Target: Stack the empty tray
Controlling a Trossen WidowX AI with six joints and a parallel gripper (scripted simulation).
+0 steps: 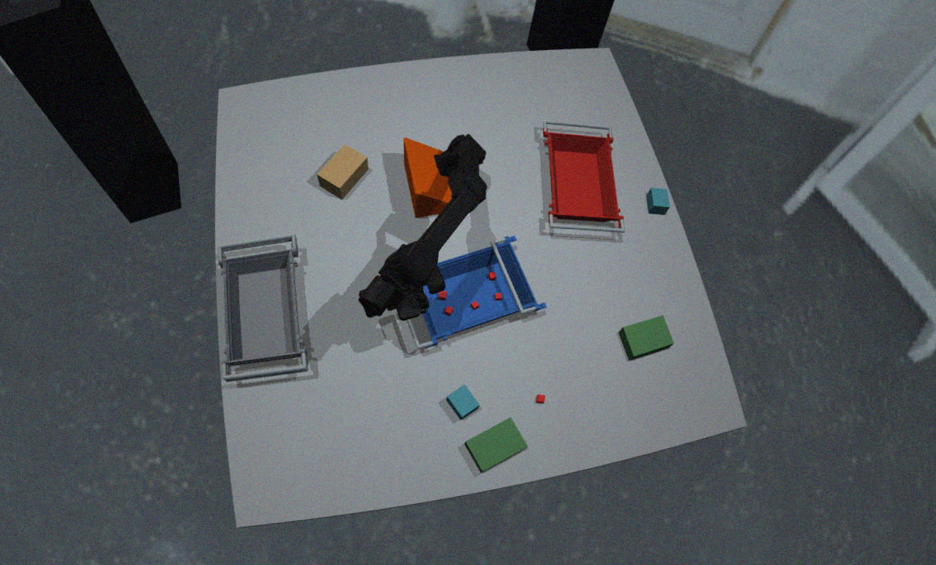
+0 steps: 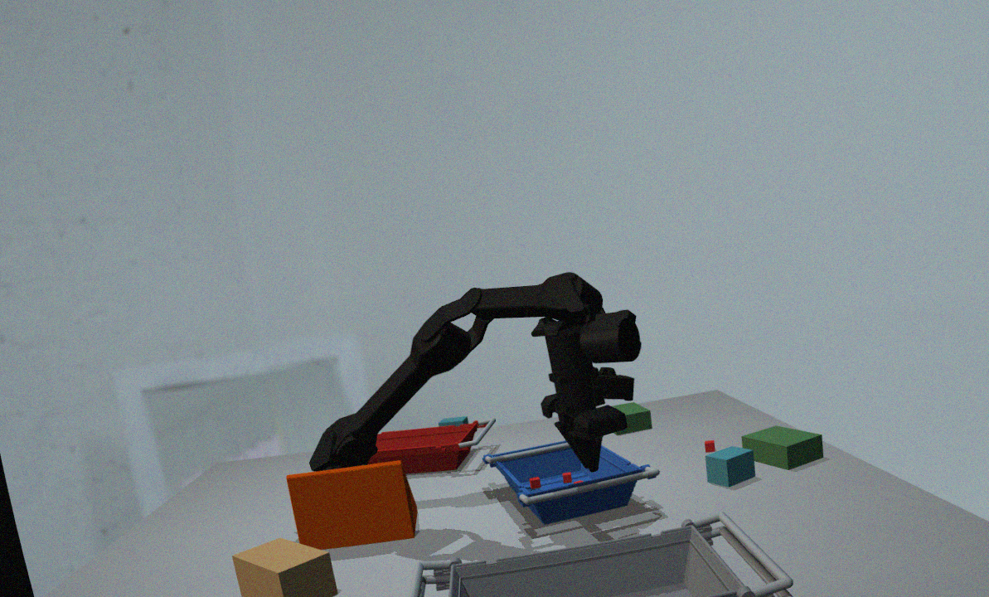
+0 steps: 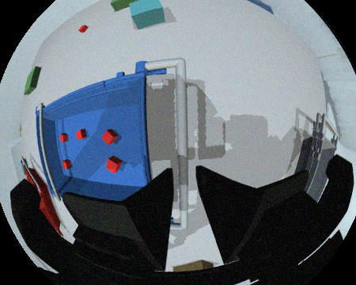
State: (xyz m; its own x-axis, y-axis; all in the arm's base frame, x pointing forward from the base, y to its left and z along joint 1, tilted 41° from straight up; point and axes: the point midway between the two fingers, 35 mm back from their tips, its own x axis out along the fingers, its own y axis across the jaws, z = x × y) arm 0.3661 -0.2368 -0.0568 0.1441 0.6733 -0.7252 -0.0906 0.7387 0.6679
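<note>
Right now my gripper tip is 25 cm past the red tray, 57 cm to the right of it and 4 cm above it. Also, from my gripper tip: red cube (29 cm ahead, 25 cm to the left, 8 cm below); then tan block (44 cm behind, 5 cm to the right, 6 cm below).
</note>
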